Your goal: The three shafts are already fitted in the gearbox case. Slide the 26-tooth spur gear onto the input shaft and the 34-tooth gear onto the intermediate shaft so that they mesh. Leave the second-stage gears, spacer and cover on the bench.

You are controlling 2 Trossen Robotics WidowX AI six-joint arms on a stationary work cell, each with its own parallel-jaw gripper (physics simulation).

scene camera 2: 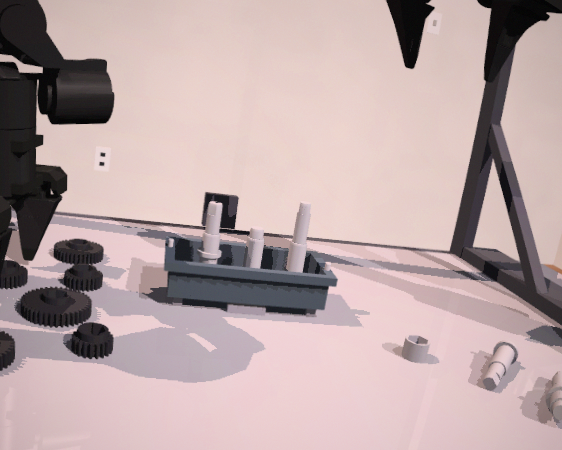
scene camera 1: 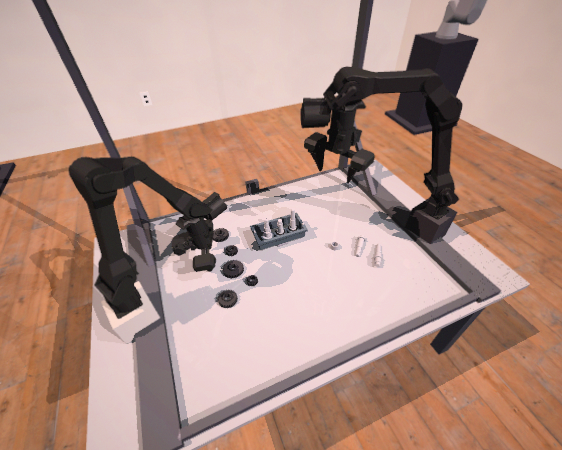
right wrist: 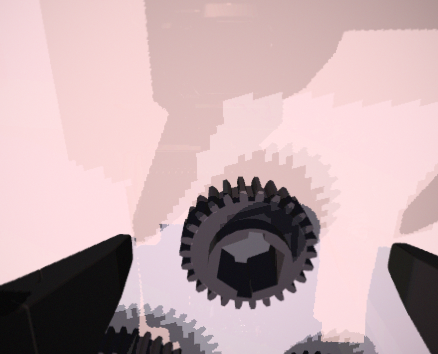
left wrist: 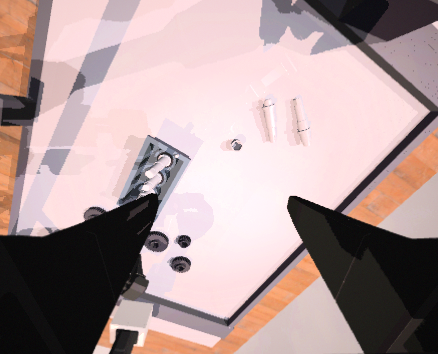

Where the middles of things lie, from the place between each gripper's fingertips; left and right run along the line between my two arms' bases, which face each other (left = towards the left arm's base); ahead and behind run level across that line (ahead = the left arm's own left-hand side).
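The grey gearbox case (scene camera 2: 199, 284) is 2 cm behind my right hand, 2 cm above it and 25 cm to the left of it. My left gripper, for its part, is 24 cm above the case, 15 cm to the left of it and 7 cm past it.
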